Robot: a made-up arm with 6 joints. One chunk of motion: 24 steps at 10 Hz.
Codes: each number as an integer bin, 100 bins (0 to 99) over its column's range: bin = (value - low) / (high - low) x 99, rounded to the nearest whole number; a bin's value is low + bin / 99 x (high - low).
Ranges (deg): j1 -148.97..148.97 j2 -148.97..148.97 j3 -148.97..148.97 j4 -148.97..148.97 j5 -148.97..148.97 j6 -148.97..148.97
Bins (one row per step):
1: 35 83 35 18 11 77
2: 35 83 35 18 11 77
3: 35 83 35 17 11 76
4: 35 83 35 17 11 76
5: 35 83 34 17 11 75
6: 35 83 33 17 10 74
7: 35 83 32 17 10 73
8: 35 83 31 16 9 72
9: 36 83 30 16 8 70
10: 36 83 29 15 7 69
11: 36 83 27 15 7 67
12: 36 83 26 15 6 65
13: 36 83 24 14 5 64
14: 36 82 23 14 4 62
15: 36 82 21 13 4 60
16: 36 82 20 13 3 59
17: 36 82 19 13 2 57
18: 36 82 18 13 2 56
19: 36 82 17 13 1 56
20: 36 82 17 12 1 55
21: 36 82 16 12 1 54
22: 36 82 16 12 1 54
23: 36 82 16 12 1 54
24: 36 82 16 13 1 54
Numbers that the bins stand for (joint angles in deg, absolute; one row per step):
1: -43.64 100.82 -43.64 -94.80 -115.87 82.76
2: -43.64 100.82 -43.64 -94.80 -115.87 82.76
3: -43.64 100.82 -43.64 -97.81 -115.87 79.75
4: -43.64 100.82 -43.64 -97.81 -115.87 79.75
5: -43.64 100.82 -46.65 -97.81 -115.87 76.74
6: -43.64 100.82 -49.66 -97.81 -118.88 73.73
7: -43.64 100.82 -52.67 -97.81 -118.88 70.72
8: -43.64 100.82 -55.68 -100.82 -121.88 67.71
9: -40.63 100.82 -58.69 -100.82 -124.89 61.69
10: -40.63 100.82 -61.69 -103.83 -127.90 58.69
11: -40.63 100.82 -67.71 -103.83 -127.90 52.67
12: -40.63 100.82 -70.72 -103.83 -130.91 46.65
13: -40.63 100.82 -76.74 -106.84 -133.92 43.64
14: -40.63 97.81 -79.75 -106.84 -136.93 37.62
15: -40.63 97.81 -85.77 -109.85 -136.93 31.60
16: -40.63 97.81 -88.78 -109.85 -139.94 28.59
17: -40.63 97.81 -91.79 -109.85 -142.95 22.57
18: -40.63 97.81 -94.80 -109.85 -142.95 19.56
19: -40.63 97.81 -97.81 -109.85 -145.96 19.56
20: -40.63 97.81 -97.81 -112.86 -145.96 16.55
21: -40.63 97.81 -100.82 -112.86 -145.96 13.54
22: -40.63 97.81 -100.82 -112.86 -145.96 13.54
23: -40.63 97.81 -100.82 -112.86 -145.96 13.54
24: -40.63 97.81 -100.82 -109.85 -145.96 13.54

